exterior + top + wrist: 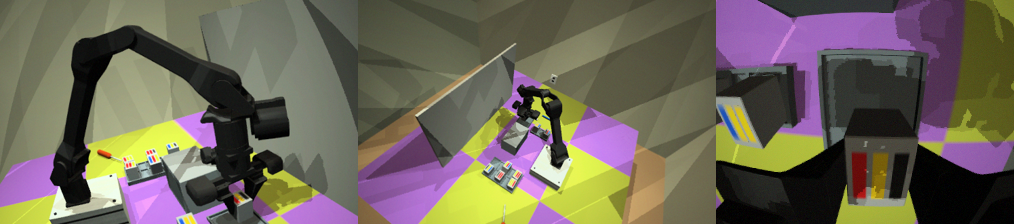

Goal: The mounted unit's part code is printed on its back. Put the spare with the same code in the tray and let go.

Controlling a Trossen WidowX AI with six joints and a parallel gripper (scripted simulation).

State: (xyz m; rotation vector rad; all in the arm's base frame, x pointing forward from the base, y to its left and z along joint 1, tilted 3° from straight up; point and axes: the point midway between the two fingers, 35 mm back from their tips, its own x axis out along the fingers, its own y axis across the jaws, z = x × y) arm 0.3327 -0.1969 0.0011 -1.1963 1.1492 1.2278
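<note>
My gripper tip is 2 cm below the grey spare. Also, from my gripper tip: small rack 15 cm behind, 4 cm below, 2 cm to the left; then mounted unit 19 cm to the left, 4 cm behind, 1 cm above; then flat grey tray 4 cm below.
</note>
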